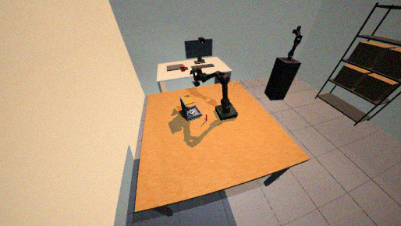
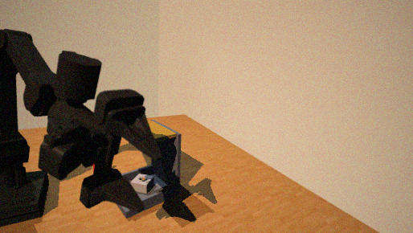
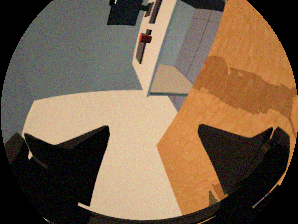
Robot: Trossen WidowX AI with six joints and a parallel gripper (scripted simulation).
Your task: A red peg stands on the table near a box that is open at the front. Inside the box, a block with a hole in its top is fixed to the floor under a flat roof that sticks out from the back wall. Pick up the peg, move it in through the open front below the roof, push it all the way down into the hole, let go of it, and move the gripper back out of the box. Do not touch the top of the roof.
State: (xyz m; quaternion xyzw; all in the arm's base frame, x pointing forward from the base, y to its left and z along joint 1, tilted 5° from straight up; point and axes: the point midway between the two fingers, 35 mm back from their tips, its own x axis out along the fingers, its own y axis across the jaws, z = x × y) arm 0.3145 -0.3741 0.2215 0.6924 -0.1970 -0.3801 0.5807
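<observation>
Now: gripper tip 45 cm to the right of the red peg, 21 cm above it and 14 cm past it. From my gripper tip the other things lie so: back wall (37 cm to the left, 14 cm below, 8 cm ahead); then yellow roof (35 cm to the left, 5 cm below, 4 cm ahead).
</observation>
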